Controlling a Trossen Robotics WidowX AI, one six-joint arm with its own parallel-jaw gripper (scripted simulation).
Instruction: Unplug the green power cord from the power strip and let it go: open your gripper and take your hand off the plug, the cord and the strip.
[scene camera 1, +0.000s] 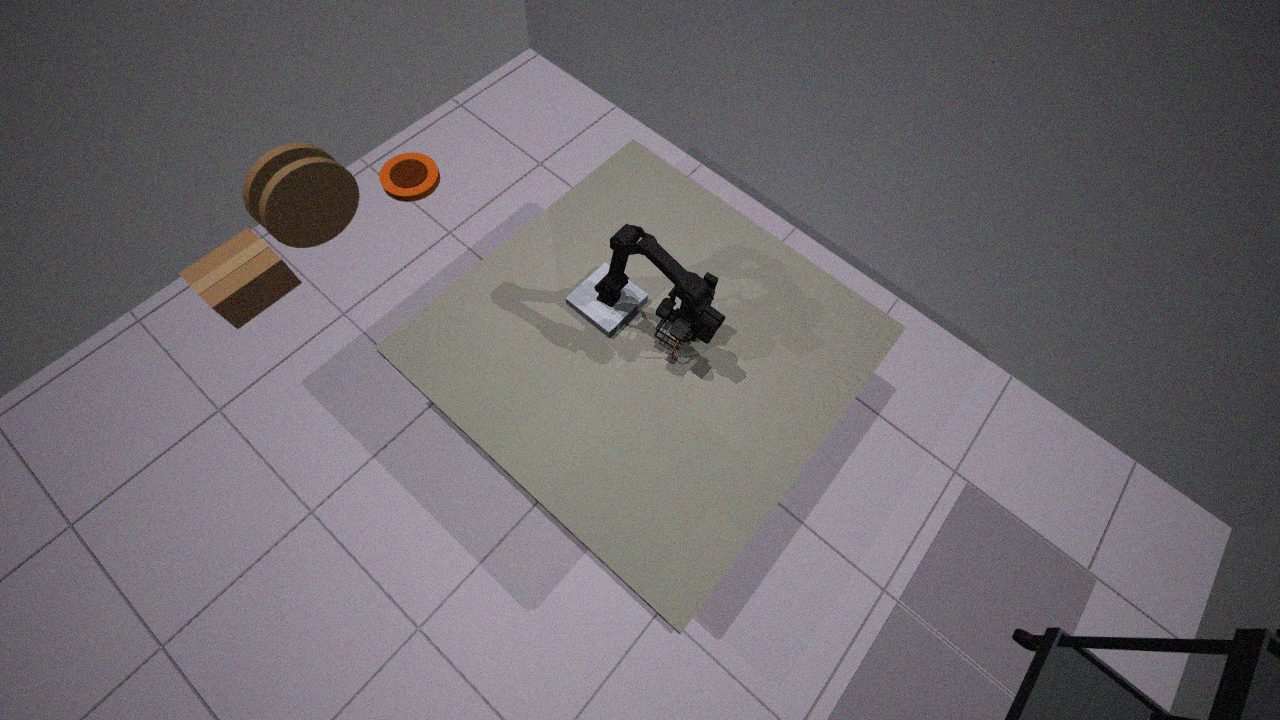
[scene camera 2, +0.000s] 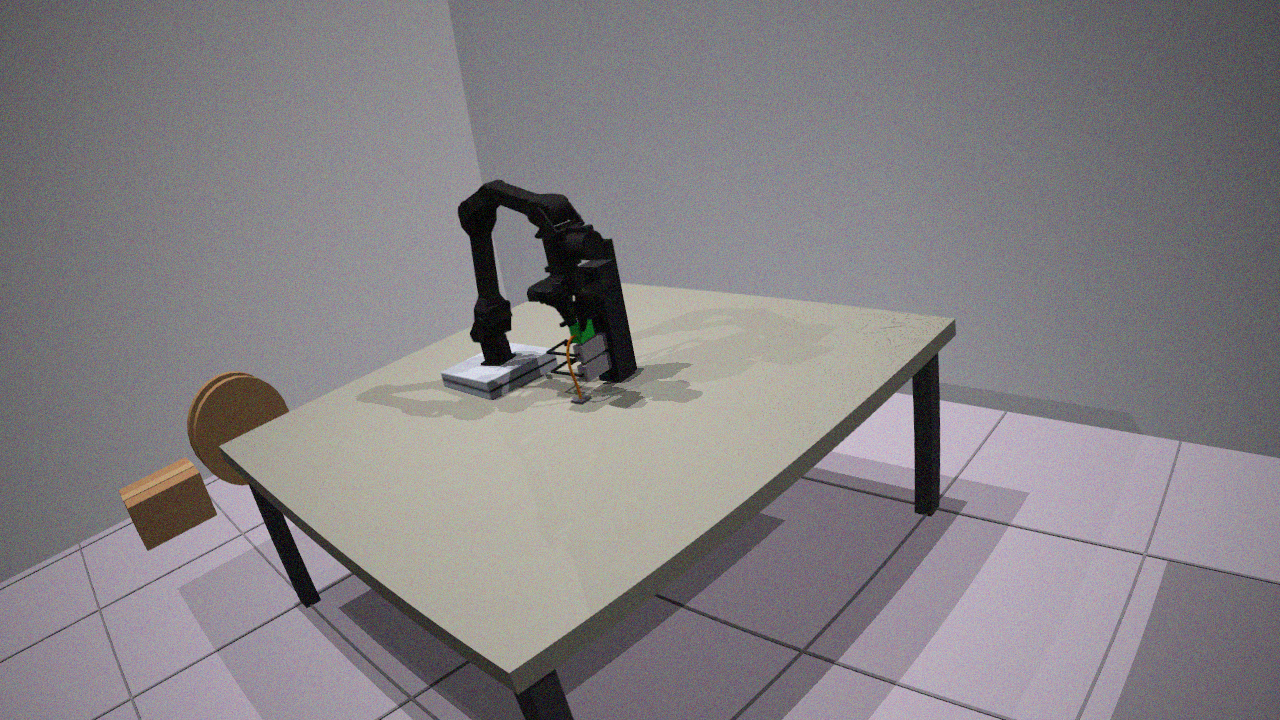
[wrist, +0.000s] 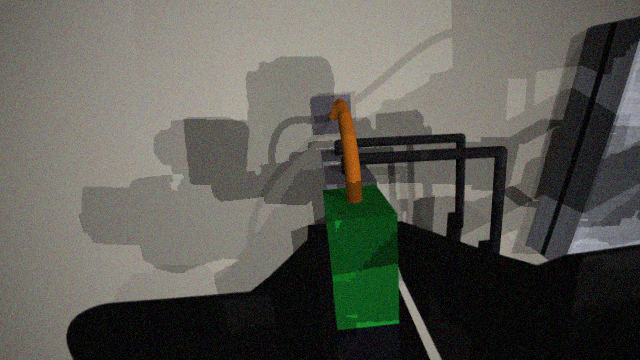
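The gripper (scene camera 2: 578, 330) is in view, and scene camera 1 shows the gripper (scene camera 1: 683, 332) as well, while in the wrist view there is the gripper (wrist: 359, 237) too. A green plug (wrist: 362, 237) is also part of the scene.
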